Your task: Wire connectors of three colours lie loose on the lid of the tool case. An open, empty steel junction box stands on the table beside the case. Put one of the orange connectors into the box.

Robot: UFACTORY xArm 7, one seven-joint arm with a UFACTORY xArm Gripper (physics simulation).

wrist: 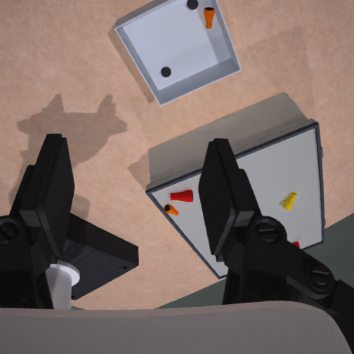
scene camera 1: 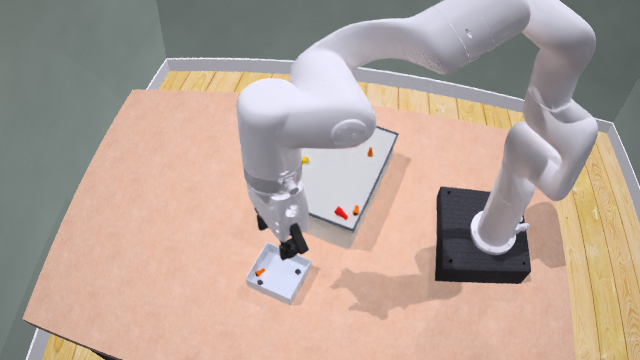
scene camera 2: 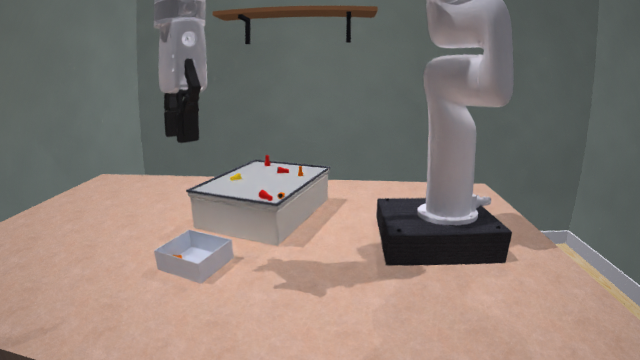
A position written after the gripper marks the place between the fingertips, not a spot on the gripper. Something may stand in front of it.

In view: the gripper [scene camera 2: 181, 138], a steel junction box [scene camera 2: 203, 254] and a tool case [scene camera 2: 233, 208].
The gripper shows as well in the wrist view [wrist: 137, 161] and in scene camera 1 [scene camera 1: 278, 240]. The steel junction box also shows in scene camera 1 [scene camera 1: 281, 280]. The tool case is seen too in the wrist view [wrist: 278, 147] and in scene camera 1 [scene camera 1: 333, 178].
